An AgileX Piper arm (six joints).
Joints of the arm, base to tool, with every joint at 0 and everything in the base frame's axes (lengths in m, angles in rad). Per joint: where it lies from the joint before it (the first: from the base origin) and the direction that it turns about. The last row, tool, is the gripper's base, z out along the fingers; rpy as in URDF.
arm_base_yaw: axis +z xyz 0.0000 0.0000 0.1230
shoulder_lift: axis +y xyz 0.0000 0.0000 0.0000
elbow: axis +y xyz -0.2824 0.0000 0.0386
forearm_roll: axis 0.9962 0 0.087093 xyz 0.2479 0.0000 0.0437
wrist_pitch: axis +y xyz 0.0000 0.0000 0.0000
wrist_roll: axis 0.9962 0 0.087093 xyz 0.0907 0.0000 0.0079
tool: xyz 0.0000 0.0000 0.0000 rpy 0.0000 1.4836 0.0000
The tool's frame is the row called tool.
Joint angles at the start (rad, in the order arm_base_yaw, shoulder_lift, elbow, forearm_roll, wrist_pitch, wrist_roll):
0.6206, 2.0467, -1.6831, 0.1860, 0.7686, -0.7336
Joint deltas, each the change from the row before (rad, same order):
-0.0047, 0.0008, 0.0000, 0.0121, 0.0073, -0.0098
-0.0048, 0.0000, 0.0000, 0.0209, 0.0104, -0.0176
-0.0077, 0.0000, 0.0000, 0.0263, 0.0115, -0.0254
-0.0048, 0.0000, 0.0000, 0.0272, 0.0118, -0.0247
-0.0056, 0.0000, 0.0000, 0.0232, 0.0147, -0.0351
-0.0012, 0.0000, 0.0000, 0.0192, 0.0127, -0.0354
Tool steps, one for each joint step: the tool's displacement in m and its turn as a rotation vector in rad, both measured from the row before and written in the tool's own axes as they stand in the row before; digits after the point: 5 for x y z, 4 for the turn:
0.00126, -0.00075, 0.00010, -0.0093, 0.0013, 0.0030
0.00096, -0.00020, -0.00029, -0.0155, -0.0016, 0.0014
0.00146, -0.00095, -0.00051, -0.0177, -0.0036, -0.0003
0.00066, 0.00021, -0.00036, -0.0198, -0.0051, -0.0017
0.00117, -0.00005, -0.00047, -0.0195, -0.0018, -0.0144
0.00009, 0.00128, -0.00012, -0.0183, -0.0024, -0.0214

